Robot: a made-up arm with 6 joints. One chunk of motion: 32 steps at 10 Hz.
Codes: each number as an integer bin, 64 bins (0 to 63) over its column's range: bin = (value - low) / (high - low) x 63, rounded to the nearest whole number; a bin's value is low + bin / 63 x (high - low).
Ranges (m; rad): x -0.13..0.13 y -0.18..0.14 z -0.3..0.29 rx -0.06..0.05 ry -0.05..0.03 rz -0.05..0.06
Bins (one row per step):
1: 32 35 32 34 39 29
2: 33 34 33 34 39 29
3: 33 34 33 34 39 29
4: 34 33 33 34 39 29
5: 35 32 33 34 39 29
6: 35 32 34 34 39 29
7: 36 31 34 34 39 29
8: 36 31 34 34 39 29
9: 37 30 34 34 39 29
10: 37 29 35 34 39 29
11: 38 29 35 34 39 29
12: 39 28 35 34 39 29
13: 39 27 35 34 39 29
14: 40 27 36 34 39 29
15: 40 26 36 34 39 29
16: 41 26 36 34 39 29
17: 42 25 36 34 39 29
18: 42 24 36 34 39 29
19: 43 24 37 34 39 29
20: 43 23 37 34 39 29
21: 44 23 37 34 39 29
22: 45 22 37 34 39 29
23: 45 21 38 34 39 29
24: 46 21 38 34 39 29
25: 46 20 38 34 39 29
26: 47 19 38 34 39 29
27: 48 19 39 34 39 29
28: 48 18 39 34 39 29
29: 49 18 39 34 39 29
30: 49 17 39 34 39 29
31: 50 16 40 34 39 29
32: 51 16 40 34 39 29
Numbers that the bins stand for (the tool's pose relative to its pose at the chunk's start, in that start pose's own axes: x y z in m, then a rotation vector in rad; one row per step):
1: 0.0021 -0.0022 -0.0003 -0.0006 -0.0005 0.0006
2: 0.0062 -0.0073 0.0090 -0.0006 -0.0005 0.0006
3: 0.0062 -0.0073 0.0090 -0.0006 -0.0005 0.0006
4: 0.0103 -0.0124 0.0090 -0.0006 -0.0005 0.0006
5: 0.0144 -0.0175 0.0090 -0.0006 -0.0005 0.0006
6: 0.0144 -0.0175 0.0184 -0.0006 -0.0005 0.0006
7: 0.0186 -0.0225 0.0184 -0.0006 -0.0005 0.0006
8: 0.0186 -0.0225 0.0184 -0.0006 -0.0005 0.0006
9: 0.0227 -0.0276 0.0184 -0.0006 -0.0005 0.0006
10: 0.0227 -0.0327 0.0278 -0.0006 -0.0005 0.0006
11: 0.0268 -0.0327 0.0278 -0.0006 -0.0005 0.0006
12: 0.0310 -0.0378 0.0278 -0.0006 -0.0005 0.0006
13: 0.0310 -0.0429 0.0278 -0.0006 -0.0005 0.0006
14: 0.0351 -0.0429 0.0371 -0.0006 -0.0005 0.0006
15: 0.0351 -0.0479 0.0371 -0.0006 -0.0005 0.0006
16: 0.0392 -0.0479 0.0371 -0.0006 -0.0005 0.0006
17: 0.0433 -0.0530 0.0371 -0.0006 -0.0005 0.0006
18: 0.0433 -0.0581 0.0371 -0.0006 -0.0005 0.0006
19: 0.0475 -0.0581 0.0465 -0.0006 -0.0005 0.0006
20: 0.0475 -0.0632 0.0465 -0.0006 -0.0005 0.0006
21: 0.0516 -0.0632 0.0465 -0.0006 -0.0005 0.0006
22: 0.0557 -0.0683 0.0465 -0.0006 -0.0005 0.0006
23: 0.0557 -0.0733 0.0559 -0.0006 -0.0005 0.0006
24: 0.0598 -0.0733 0.0559 -0.0006 -0.0005 0.0006
25: 0.0598 -0.0784 0.0559 -0.0006 -0.0005 0.0006
26: 0.0640 -0.0835 0.0559 -0.0006 -0.0005 0.0006
27: 0.0681 -0.0835 0.0652 -0.0006 -0.0005 0.0006
28: 0.0681 -0.0886 0.0652 -0.0006 -0.0005 0.0006
29: 0.0722 -0.0886 0.0652 -0.0006 -0.0005 0.0006
30: 0.0722 -0.0937 0.0652 -0.0006 -0.0005 0.0006
31: 0.0763 -0.0987 0.0746 -0.0006 -0.0005 0.0006
32: 0.0805 -0.0987 0.0746 -0.0006 -0.0005 0.0006

